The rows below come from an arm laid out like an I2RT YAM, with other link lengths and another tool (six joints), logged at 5 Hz.
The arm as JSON. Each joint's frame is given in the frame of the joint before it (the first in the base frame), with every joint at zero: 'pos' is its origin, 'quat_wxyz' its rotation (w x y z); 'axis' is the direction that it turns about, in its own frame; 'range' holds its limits. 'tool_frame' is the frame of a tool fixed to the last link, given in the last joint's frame.
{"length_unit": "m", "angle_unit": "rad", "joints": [
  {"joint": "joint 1", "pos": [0.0, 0.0, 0.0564], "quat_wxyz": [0.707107, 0.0, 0.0, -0.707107], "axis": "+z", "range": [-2.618, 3.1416]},
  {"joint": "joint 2", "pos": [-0.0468, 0.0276, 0.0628], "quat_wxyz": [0.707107, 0.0, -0.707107, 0.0], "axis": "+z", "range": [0.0, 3.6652]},
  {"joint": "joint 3", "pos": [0.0, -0.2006, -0.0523], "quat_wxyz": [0.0, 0.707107, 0.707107, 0.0], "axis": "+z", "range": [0.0, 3.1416]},
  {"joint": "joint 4", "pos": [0.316, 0.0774, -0.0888], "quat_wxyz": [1.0, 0.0, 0.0, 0.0], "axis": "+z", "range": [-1.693, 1.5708]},
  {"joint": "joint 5", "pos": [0.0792, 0.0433, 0.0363], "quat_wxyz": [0.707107, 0.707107, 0.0, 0.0], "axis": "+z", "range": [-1.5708, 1.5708]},
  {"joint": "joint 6", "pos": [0.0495, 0.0, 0.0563], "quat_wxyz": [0.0, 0.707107, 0.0, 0.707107], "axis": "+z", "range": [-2.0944, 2.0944]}
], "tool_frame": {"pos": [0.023, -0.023, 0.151], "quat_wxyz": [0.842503, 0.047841, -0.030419, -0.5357]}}
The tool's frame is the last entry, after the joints.
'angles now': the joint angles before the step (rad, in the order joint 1, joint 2, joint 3, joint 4, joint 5, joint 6). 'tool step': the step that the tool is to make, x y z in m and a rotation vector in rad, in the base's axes. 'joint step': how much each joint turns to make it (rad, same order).
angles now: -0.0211, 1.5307, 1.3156, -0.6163, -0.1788, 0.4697
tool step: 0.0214, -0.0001, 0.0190, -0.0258, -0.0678, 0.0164
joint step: 0.0061, 0.0348, 0.0611, 0.0377, 0.0104, -0.0249
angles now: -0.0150, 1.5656, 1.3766, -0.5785, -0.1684, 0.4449
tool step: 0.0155, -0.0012, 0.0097, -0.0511, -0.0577, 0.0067
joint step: 0.0150, 0.0193, 0.0212, 0.0514, 0.0403, -0.0321
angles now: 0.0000, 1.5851, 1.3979, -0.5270, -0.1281, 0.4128
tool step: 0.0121, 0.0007, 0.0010, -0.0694, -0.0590, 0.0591
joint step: 0.0076, 0.0054, -0.0211, 0.0744, 0.0046, -0.0871
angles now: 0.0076, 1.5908, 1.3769, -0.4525, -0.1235, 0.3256
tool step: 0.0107, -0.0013, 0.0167, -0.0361, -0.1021, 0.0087
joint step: 0.0061, -0.0438, -0.0547, 0.1090, 0.0194, -0.0320
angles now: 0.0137, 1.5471, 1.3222, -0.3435, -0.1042, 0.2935
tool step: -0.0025, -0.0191, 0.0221, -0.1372, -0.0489, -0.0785
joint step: 0.0273, -0.0426, -0.0084, 0.0095, 0.1624, -0.0633
